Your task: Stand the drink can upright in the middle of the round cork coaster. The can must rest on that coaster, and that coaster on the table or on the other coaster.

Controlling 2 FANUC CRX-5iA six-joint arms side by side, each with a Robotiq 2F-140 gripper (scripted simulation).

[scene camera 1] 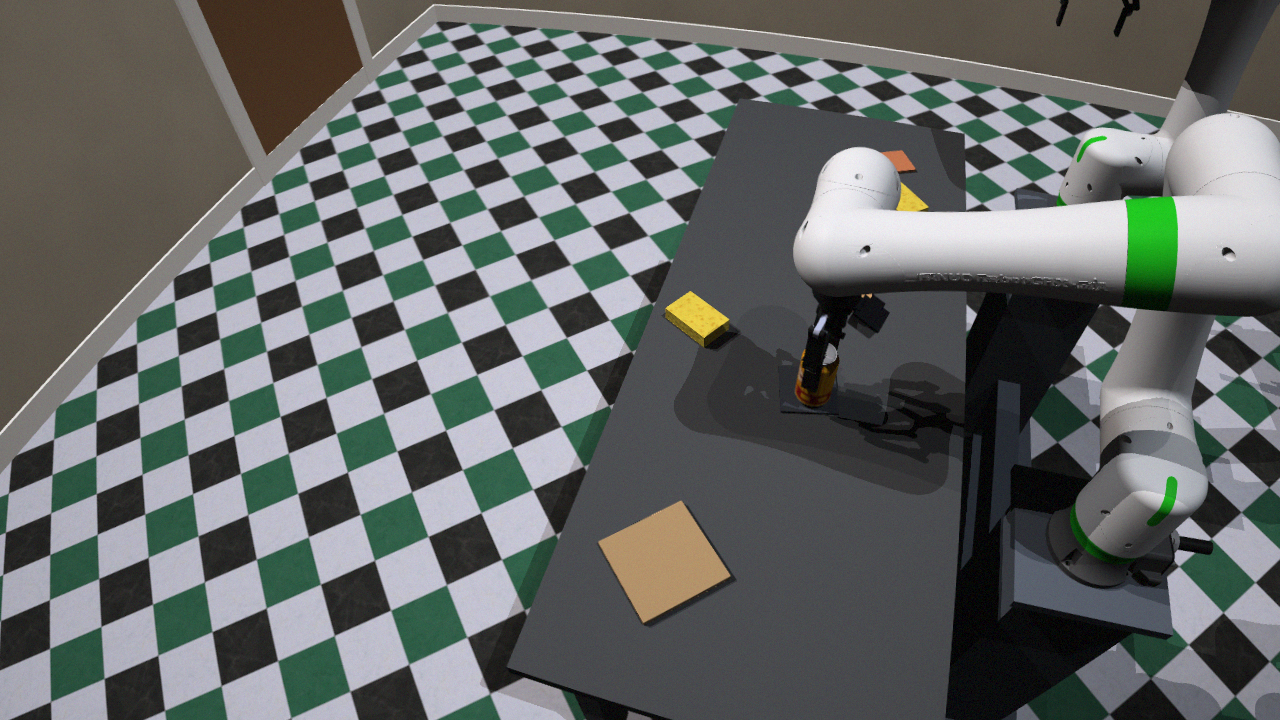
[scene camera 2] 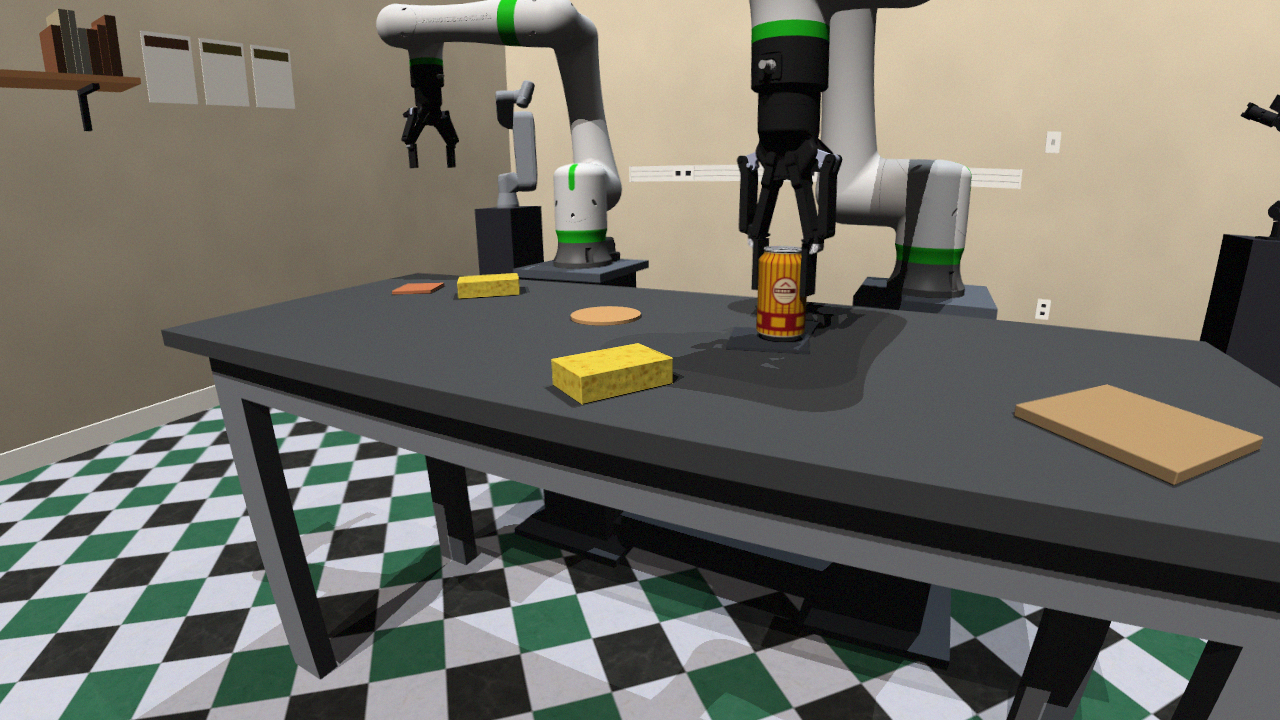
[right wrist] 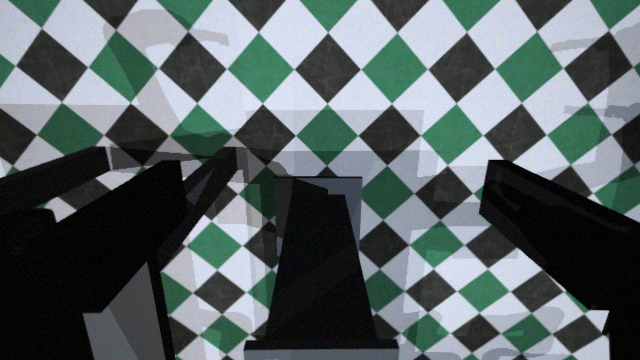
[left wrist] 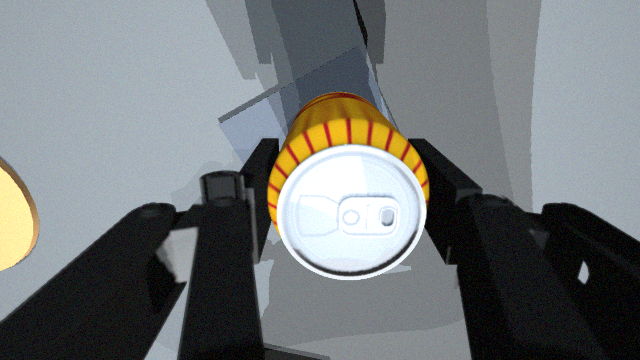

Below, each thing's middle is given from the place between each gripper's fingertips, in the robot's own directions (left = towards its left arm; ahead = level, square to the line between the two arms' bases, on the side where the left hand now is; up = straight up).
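The yellow drink can [scene camera 2: 781, 312] is 47 cm ahead of my right hand [scene camera 2: 433, 167], 115 cm to the left of it and 21 cm below it. I find the dark square coaster [scene camera 2: 742, 338] 48 cm ahead of my right hand, 114 cm to the left of it and 27 cm below it. As for the yellow sponge [scene camera 2: 495, 285], my right hand is 26 cm above it, 56 cm to the right of it and 38 cm short of it.
The yellow sponge is 59 cm to the right of my left hand, 9 cm behind it and 8 cm below it. The yellow drink can is 3 cm below my left hand, and going by its middle, the yellow drink can is nearer to my left hand than to my right hand. My left hand is 1 cm short of the dark square coaster, 1 cm to the left of it and 9 cm above it.
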